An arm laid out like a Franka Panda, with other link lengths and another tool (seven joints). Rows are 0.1 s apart.
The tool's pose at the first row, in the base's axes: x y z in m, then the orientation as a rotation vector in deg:
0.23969 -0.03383 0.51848 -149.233 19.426 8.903
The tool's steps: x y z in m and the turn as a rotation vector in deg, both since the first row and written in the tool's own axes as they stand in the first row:
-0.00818 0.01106 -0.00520 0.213 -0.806 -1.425
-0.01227 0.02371 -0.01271 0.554 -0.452 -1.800
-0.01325 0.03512 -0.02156 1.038 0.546 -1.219
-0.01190 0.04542 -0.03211 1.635 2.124 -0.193
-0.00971 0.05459 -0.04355 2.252 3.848 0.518
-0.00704 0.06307 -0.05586 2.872 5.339 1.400
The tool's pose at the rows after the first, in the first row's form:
0.22910 -0.04401 0.51920 -149.066 17.278 9.410
0.22213 -0.05753 0.52047 -148.832 16.915 8.752
0.21854 -0.07133 0.52295 -148.447 18.024 7.563
0.21757 -0.08554 0.52702 -147.961 19.909 5.758
0.21776 -0.09941 0.53225 -147.480 21.424 3.656
0.21863 -0.11323 0.53847 -146.910 23.071 1.917

